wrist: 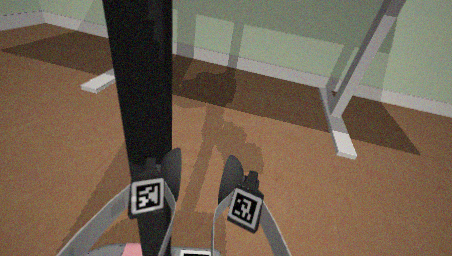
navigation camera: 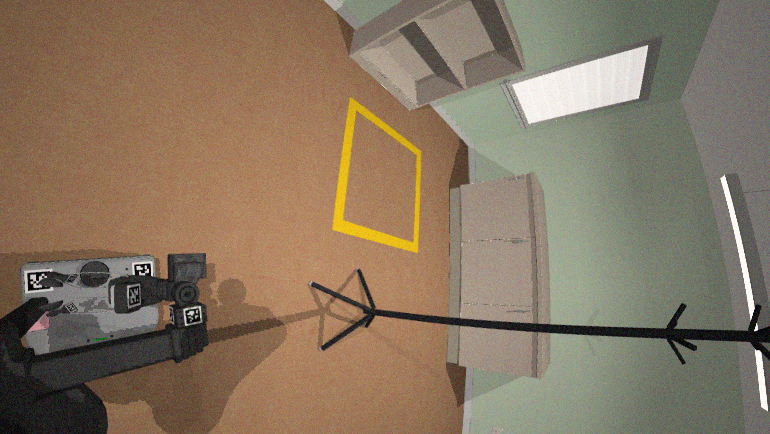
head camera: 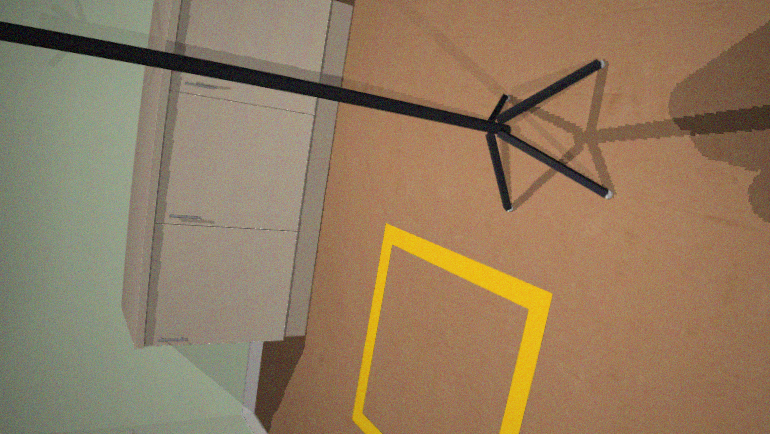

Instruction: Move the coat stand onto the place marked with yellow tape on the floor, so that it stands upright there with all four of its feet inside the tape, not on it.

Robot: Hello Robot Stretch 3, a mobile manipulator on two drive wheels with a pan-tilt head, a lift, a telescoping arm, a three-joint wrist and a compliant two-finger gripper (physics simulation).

Path:
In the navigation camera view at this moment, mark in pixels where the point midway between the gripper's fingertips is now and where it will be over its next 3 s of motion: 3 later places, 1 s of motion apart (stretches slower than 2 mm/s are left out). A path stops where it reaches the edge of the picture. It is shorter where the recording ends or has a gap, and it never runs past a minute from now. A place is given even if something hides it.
My gripper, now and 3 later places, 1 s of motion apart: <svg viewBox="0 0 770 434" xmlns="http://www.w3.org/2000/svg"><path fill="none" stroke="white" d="M40 294L42 322L47 372L55 421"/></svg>

